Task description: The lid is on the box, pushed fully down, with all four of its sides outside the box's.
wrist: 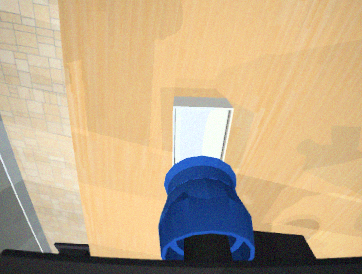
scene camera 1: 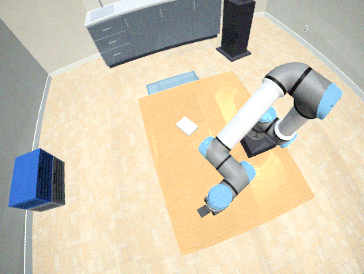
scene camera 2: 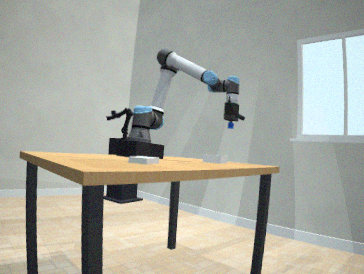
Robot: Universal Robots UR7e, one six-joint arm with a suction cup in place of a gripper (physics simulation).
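Where they show: end effector, tool point: (wrist: 200, 185) (scene camera 2: 230, 128); arm's base, origin of the base link: (scene camera 1: 254, 130) (scene camera 2: 138, 142).
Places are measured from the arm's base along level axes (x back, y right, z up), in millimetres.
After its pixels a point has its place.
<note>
The open box (scene camera 2: 215, 158) {x -441, y -192, z -68 mm} (wrist: 192, 132) {x -434, y -247, z -57 mm} is a light, thin-walled tray with its hollow side up, standing on the table; in the wrist view its near end is hidden behind the cup, and in scene camera 1 the arm hides it. The lid (scene camera 1: 186, 126) {x -346, y 309, z -69 mm} (scene camera 2: 144, 160) {x -390, y 371, z -80 mm} is a low white slab lying flat on the table, well apart from the box. My gripper, a blue suction cup (scene camera 2: 230, 125) (wrist: 200, 167), points down and hangs well above the table on the box's side, open, with no object on it.
The wooden table (scene camera 1: 165, 150) {x -558, y 234, z -96 mm} (scene camera 2: 60, 164) {x -355, y 754, z -98 mm} (wrist: 115, 200) {x -224, y -419, z -96 mm} carries both parts. The arm's black base (scene camera 1: 257, 146) {x -56, y -96, z -7 mm} (scene camera 2: 136, 148) {x -72, y 93, z -38 mm} stands at the table's far side. A blue cabinet (scene camera 1: 30, 177), grey drawers (scene camera 1: 150, 30) and a dark pillar (scene camera 1: 237, 30) stand on the floor away from the table.
</note>
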